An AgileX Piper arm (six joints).
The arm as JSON. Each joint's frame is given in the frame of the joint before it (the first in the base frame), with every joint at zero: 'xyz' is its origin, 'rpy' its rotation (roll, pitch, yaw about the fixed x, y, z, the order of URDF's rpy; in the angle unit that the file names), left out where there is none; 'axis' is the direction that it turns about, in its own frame. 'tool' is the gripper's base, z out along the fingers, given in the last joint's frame.
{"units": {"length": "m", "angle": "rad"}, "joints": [
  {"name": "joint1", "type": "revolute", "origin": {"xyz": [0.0, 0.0, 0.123]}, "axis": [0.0, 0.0, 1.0]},
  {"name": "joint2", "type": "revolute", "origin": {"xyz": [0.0, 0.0, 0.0]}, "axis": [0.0, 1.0, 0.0]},
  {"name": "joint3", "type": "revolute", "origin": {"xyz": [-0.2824, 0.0, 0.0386]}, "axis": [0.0, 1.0, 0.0]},
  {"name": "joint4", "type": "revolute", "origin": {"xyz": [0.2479, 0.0, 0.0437]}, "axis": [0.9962, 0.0, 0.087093]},
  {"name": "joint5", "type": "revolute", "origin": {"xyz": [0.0, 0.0, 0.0]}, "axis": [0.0, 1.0, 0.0]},
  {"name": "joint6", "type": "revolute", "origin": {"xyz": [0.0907, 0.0, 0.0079]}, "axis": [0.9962, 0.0, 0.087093]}
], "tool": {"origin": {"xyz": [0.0, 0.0, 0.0], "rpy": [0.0, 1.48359, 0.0]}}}
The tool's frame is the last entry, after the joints.
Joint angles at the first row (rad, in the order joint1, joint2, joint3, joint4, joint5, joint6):
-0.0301, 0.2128, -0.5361, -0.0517, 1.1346, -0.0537
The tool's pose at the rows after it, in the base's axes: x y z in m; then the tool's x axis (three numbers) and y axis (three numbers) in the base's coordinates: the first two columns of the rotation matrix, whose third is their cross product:
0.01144, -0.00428, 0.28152, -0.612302, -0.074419, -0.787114, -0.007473, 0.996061, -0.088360
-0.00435, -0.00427, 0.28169, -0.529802, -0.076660, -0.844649, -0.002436, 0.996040, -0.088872
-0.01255, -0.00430, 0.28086, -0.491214, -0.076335, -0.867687, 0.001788, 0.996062, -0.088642
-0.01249, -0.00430, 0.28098, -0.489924, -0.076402, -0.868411, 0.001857, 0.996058, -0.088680
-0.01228, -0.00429, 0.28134, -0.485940, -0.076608, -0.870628, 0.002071, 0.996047, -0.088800
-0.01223, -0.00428, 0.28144, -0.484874, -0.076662, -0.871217, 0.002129, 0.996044, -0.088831
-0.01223, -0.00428, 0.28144, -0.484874, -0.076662, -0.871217, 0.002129, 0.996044, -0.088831
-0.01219, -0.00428, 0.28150, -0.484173, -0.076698, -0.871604, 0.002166, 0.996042, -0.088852
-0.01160, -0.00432, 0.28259, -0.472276, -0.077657, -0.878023, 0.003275, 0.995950, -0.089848
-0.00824, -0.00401, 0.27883, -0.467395, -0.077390, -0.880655, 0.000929, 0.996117, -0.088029
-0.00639, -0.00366, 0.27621, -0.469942, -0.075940, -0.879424, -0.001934, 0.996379, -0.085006
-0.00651, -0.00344, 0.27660, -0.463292, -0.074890, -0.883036, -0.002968, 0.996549, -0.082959
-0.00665, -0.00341, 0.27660, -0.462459, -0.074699, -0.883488, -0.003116, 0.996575, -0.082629
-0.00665, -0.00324, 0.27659, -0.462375, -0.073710, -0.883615, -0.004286, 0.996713, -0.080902
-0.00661, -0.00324, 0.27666, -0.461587, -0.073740, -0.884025, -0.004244, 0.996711, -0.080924
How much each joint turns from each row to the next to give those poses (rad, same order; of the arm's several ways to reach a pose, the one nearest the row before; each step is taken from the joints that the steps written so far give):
0.0283, -0.0640, 0.0001, 0.0000, -0.0021, 0.0000
0.0039, -0.1005, 0.0009, 0.0000, -0.0012, 0.0000
0.0000, -0.0503, 0.0000, -0.0001, 0.0052, 0.0000
0.0000, 0.0000, 0.0000, 0.0000, -0.0014, 0.0001
0.0000, 0.0000, 0.0000, 0.0000, -0.0046, 0.0000
0.0000, 0.0000, 0.0000, 0.0001, -0.0012, -0.0001
0.0000, 0.0000, 0.0000, 0.0000, 0.0000, 0.0000
0.0000, 0.0000, 0.0000, 0.0000, -0.0009, 0.0000
0.0000, 0.0000, 0.0000, -0.0009, -0.0136, 0.0000
0.0000, -0.0015, 0.0211, 0.0031, -0.0249, 0.0001
-0.0001, 0.0002, 0.0121, 0.0041, -0.0092, -0.0001
0.0001, -0.0023, 0.0001, 0.0026, -0.0052, 0.0000
0.0000, -0.0009, -0.0001, 0.0004, 0.0000, 0.0000
-0.0001, 0.0000, 0.0000, 0.0021, 0.0000, 0.0000
0.0001, 0.0000, 0.0000, 0.0000, -0.0009, 0.0000

